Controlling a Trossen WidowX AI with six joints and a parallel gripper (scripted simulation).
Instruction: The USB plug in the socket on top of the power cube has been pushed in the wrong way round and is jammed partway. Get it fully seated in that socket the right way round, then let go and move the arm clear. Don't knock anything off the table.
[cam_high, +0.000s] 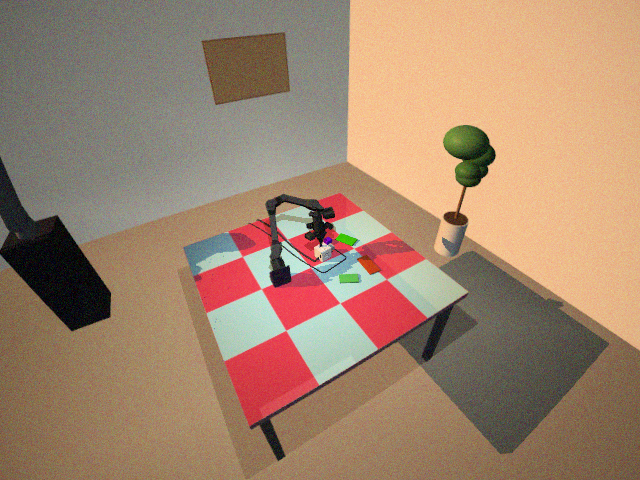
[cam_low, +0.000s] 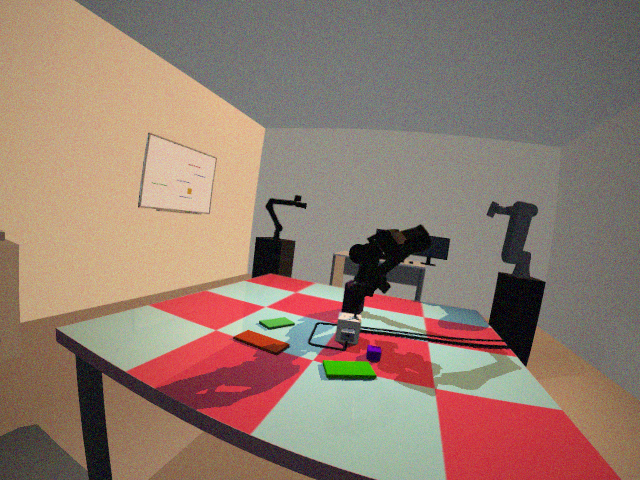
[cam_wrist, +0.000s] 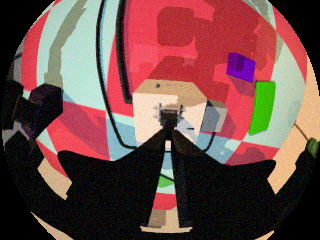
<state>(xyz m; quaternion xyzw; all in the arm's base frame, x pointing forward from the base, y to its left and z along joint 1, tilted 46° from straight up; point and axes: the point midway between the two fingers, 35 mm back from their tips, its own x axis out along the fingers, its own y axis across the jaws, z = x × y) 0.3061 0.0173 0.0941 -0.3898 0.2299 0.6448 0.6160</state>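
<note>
Right now the dark USB plug is 20 mm below my gripper tip. Also, from my gripper tip: orange slab 210 mm ahead, 220 mm to the right, 100 mm below; then purple block 100 mm ahead, 90 mm to the left, 90 mm below; then green slab 220 mm ahead, 50 mm to the left, 100 mm below.
</note>
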